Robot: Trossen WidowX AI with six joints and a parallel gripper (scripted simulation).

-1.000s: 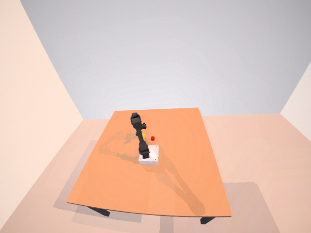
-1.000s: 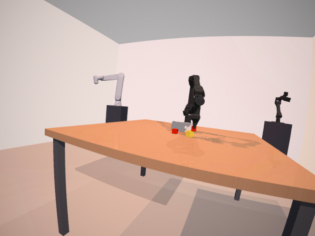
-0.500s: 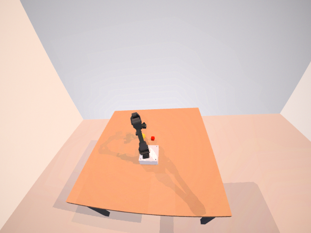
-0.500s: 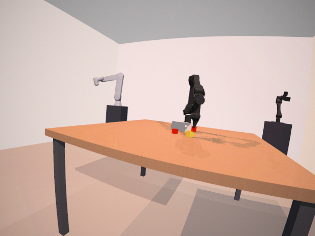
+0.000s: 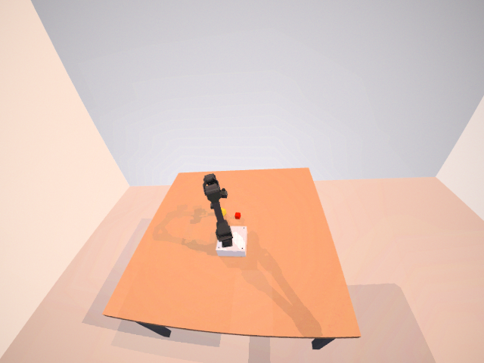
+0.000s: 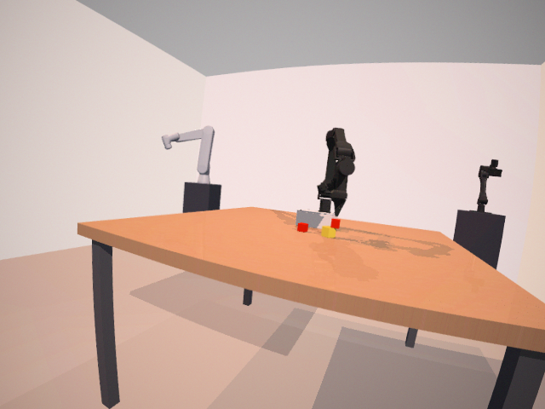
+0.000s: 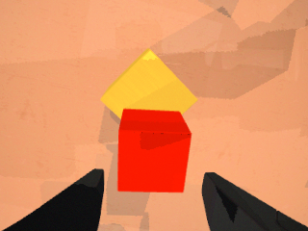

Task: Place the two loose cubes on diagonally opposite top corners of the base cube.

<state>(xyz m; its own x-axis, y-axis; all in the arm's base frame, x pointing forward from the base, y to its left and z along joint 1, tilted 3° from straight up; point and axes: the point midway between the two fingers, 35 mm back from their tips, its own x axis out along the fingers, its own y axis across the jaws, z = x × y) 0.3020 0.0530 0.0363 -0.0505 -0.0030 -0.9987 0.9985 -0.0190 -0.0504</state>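
Now: the red cube 3 cm below my gripper tip. Also, from my gripper tip: yellow cube 7 cm below, 2 cm to the right.
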